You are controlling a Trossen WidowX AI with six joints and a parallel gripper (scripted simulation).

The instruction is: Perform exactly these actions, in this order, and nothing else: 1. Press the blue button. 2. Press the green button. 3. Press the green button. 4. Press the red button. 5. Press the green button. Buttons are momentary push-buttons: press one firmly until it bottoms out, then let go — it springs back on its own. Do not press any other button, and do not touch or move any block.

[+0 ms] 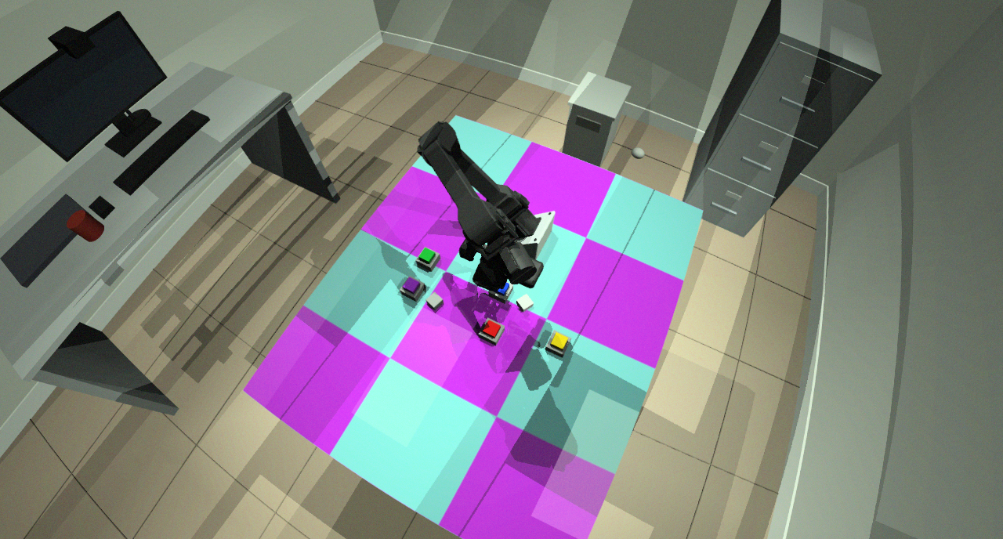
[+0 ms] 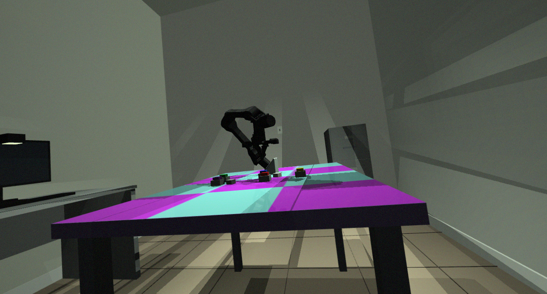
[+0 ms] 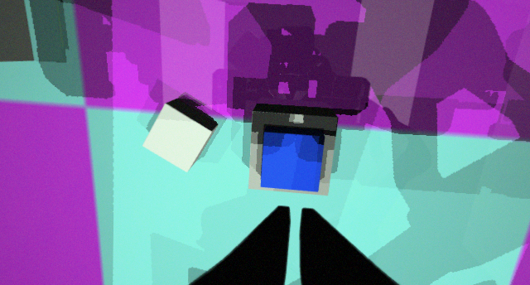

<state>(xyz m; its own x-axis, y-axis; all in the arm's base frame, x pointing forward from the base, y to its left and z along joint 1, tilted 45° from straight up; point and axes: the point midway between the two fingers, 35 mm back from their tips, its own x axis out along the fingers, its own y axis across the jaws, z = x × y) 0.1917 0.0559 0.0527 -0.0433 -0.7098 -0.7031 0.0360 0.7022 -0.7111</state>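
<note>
The green button is 220 mm to the right of my gripper tip and 60 mm below it. Also, from my gripper tip: white block: 70 mm to the left, 90 mm below; then blue button: 60 mm below; then red button: 110 mm ahead, 30 mm to the left, 60 mm below.
</note>
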